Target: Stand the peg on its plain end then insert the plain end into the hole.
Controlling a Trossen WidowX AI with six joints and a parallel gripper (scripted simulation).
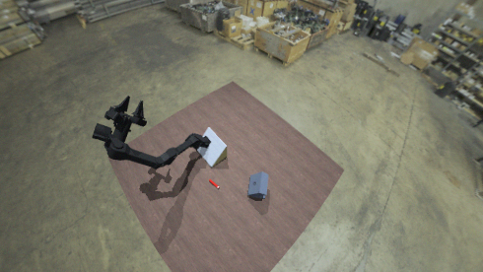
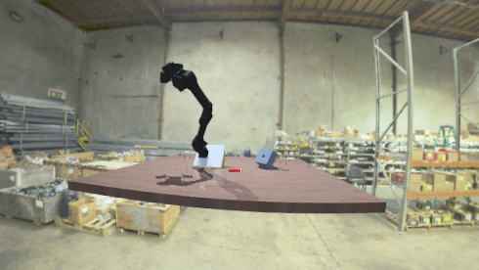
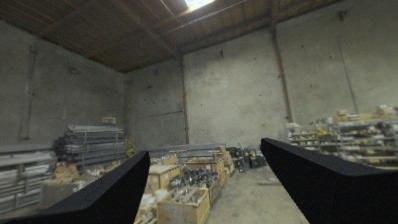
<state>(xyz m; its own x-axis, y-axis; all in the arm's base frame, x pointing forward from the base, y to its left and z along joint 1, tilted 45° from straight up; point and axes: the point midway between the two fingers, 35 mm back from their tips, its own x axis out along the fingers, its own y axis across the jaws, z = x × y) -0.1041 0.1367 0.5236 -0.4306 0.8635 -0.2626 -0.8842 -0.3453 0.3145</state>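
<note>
Now: the peg 56 cm below my gripper tip, 38 cm ahead of it and 12 cm to the left of it. Round my gripper tip: sloped panel: 55 cm ahead, 49 cm below, 32 cm to the left.
</note>
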